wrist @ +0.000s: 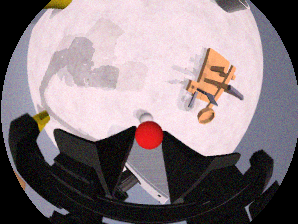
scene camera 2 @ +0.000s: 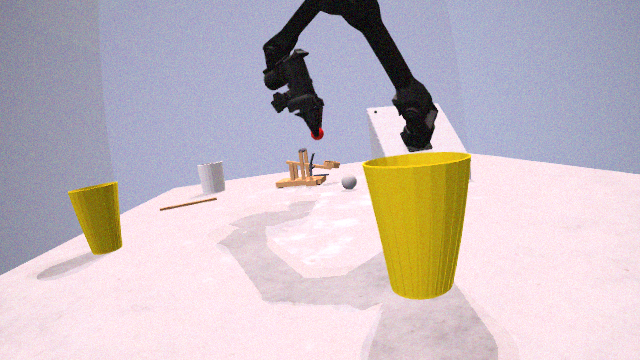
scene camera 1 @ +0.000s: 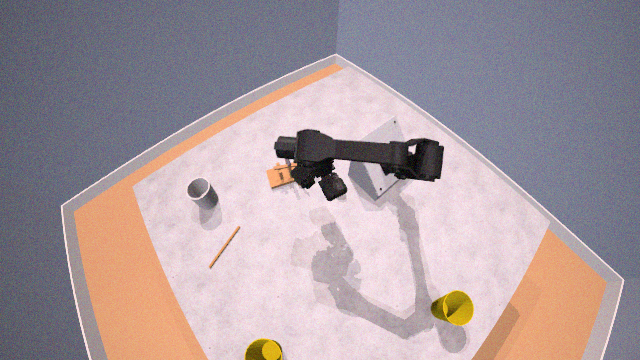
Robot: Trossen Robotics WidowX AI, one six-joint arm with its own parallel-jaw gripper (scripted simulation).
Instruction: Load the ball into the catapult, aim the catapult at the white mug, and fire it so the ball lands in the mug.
Path:
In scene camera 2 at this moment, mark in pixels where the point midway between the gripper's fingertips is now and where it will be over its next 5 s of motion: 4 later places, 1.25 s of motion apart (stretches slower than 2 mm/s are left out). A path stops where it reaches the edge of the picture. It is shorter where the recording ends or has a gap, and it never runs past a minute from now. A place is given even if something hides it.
The gripper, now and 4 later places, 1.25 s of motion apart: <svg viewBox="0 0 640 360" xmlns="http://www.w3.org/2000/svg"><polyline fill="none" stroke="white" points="318,136 332,150 327,125 241,120 235,121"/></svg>

